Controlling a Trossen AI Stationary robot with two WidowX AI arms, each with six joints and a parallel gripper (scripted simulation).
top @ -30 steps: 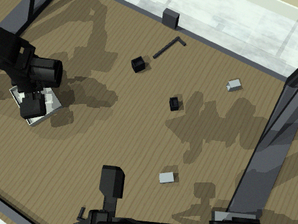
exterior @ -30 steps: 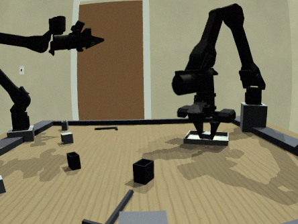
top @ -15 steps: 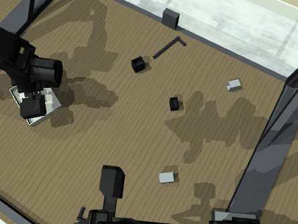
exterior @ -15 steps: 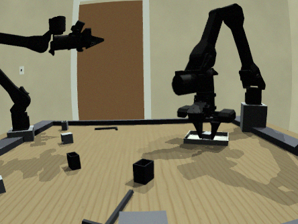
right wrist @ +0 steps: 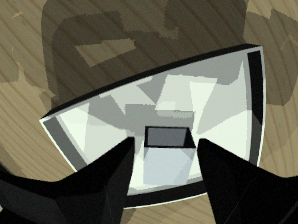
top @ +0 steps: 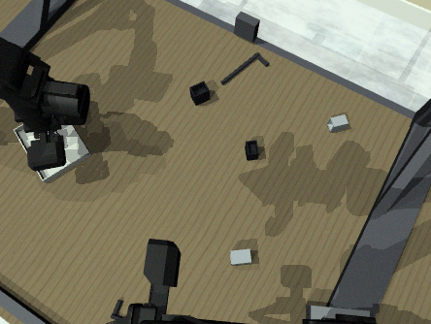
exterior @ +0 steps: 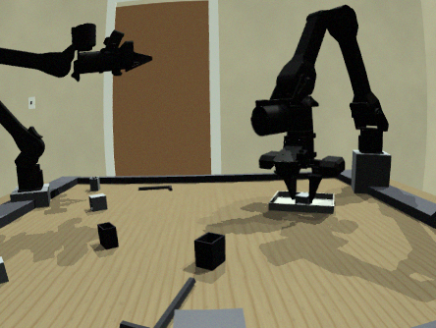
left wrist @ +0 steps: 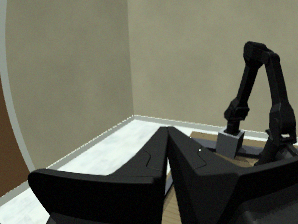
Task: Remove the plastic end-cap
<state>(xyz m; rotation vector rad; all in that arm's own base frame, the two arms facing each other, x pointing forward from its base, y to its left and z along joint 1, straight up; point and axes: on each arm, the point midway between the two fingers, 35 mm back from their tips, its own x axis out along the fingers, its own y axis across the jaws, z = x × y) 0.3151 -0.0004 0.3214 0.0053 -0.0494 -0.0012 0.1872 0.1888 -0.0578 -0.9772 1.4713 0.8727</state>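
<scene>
The grey plastic end-cap lies 1 cm ahead of my right hand, 1 cm to the right of it and 3 cm below it. The rest, counted from my right hand: metal parts tray (1 cm ahead, 1 cm to the right, 4 cm below); then L-shaped dark bar (36 cm behind, 28 cm to the left, 4 cm below).
</scene>
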